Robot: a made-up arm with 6 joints. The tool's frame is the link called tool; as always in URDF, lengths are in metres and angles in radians. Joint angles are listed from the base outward.
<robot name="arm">
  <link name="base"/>
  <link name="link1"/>
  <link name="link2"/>
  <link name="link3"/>
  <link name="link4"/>
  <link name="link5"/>
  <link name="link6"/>
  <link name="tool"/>
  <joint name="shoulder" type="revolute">
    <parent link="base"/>
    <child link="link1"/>
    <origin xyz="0 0 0.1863" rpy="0 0 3.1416"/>
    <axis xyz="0 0 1"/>
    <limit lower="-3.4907" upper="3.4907"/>
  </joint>
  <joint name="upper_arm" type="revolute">
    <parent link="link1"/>
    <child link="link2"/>
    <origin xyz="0 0 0" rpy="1.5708 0 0"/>
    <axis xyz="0 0 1"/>
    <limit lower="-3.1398" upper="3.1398"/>
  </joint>
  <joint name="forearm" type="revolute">
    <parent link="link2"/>
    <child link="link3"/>
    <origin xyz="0 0.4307 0" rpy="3.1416 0 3.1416"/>
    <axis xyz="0 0 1"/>
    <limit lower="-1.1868" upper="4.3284"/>
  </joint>
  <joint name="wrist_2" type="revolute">
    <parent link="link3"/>
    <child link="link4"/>
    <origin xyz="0 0 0" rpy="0 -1.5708 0"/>
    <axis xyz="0 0 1"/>
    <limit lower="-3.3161" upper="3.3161"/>
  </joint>
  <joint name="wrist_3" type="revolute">
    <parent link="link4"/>
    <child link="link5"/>
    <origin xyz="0 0 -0.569" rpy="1.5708 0 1.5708"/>
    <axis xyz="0 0 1"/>
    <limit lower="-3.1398" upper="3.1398"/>
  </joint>
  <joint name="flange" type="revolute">
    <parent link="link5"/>
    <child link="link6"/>
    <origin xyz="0 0 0.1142" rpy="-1.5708 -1.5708 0"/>
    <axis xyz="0 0 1"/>
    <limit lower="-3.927" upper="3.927"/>
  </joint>
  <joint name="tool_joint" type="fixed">
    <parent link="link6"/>
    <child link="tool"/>
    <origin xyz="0 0 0" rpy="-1.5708 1.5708 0"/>
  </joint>
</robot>
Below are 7 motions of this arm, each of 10 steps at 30 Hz.
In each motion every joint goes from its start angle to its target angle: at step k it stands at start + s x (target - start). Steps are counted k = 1, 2, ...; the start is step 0. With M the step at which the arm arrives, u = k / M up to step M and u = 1 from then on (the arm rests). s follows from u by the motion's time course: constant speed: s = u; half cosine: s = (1 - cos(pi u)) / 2; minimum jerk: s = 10 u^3 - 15 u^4 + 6 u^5.
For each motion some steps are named. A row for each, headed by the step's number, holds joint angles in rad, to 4 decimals.
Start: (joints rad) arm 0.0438 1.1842 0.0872 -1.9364 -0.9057 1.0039
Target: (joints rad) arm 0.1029 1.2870 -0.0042 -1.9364 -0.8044 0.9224
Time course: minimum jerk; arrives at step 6
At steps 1, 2, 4, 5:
1: 0.0459 1.1878 0.0840 -1.9364 -0.9021 1.0010
2: 0.0562 1.2058 0.0680 -1.9364 -0.8844 0.9868
4: 0.0905 1.2654 0.0150 -1.9364 -0.8257 0.9395
5: 0.1008 1.2834 -0.0010 -1.9364 -0.8080 0.9253

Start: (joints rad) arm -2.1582 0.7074 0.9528 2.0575 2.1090 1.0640
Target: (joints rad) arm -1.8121 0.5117 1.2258 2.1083 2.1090 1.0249
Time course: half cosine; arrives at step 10
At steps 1, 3, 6, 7, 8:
1: -2.1497 0.7026 0.9595 2.0587 2.1090 1.0630
3: -2.0869 0.6671 1.0091 2.0680 2.1090 1.0559
6: -1.9317 0.5793 1.1315 2.0907 2.1090 1.0384
7: -1.8834 0.5520 1.1695 2.0978 2.1090 1.0330
8: -1.8451 0.5304 1.1997 2.1034 2.1090 1.0286

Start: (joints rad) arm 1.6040 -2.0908 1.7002 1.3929 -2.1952 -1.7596
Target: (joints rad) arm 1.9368 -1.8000 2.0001 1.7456 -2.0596 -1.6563
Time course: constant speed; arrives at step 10
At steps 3, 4, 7, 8, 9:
3: 1.7038 -2.0036 1.7902 1.4987 -2.1545 -1.7286
4: 1.7371 -1.9745 1.8202 1.5340 -2.1410 -1.7183
7: 1.8370 -1.8872 1.9101 1.6398 -2.1003 -1.6873
8: 1.8702 -1.8582 1.9401 1.6751 -2.0867 -1.6770
9: 1.9035 -1.8291 1.9701 1.7103 -2.0732 -1.6666

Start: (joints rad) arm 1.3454 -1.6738 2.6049 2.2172 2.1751 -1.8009
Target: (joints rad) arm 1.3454 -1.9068 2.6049 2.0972 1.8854 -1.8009
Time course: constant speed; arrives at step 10
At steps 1, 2, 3, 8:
1: 1.3454 -1.6971 2.6049 2.2052 2.1461 -1.8009
2: 1.3454 -1.7204 2.6049 2.1932 2.1172 -1.8009
3: 1.3454 -1.7437 2.6049 2.1812 2.0882 -1.8009
8: 1.3454 -1.8602 2.6049 2.1212 1.9433 -1.8009

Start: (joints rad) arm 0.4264 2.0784 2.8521 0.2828 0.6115 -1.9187
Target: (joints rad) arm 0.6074 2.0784 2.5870 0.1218 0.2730 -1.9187
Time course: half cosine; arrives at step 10
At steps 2, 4, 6, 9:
2: 0.4437 2.0784 2.8268 0.2674 0.5792 -1.9187
4: 0.4889 2.0784 2.7605 0.2272 0.4946 -1.9187
6: 0.5449 2.0784 2.6786 0.1774 0.3899 -1.9187
9: 0.6030 2.0784 2.5935 0.1257 0.2813 -1.9187

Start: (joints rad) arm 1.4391 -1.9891 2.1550 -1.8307 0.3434 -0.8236
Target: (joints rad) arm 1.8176 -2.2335 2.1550 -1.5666 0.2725 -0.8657
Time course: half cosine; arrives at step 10
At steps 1, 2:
1: 1.4484 -1.9951 2.1550 -1.8242 0.3417 -0.8246
2: 1.4752 -2.0124 2.1550 -1.8055 0.3366 -0.8276

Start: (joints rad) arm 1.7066 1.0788 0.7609 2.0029 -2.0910 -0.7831
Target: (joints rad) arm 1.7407 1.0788 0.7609 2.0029 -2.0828 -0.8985
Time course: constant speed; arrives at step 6
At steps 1, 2, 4, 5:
1: 1.7123 1.0788 0.7609 2.0029 -2.0896 -0.8023
2: 1.7180 1.0788 0.7609 2.0029 -2.0883 -0.8216
4: 1.7293 1.0788 0.7609 2.0029 -2.0855 -0.8600
5: 1.7350 1.0788 0.7609 2.0029 -2.0842 -0.8793

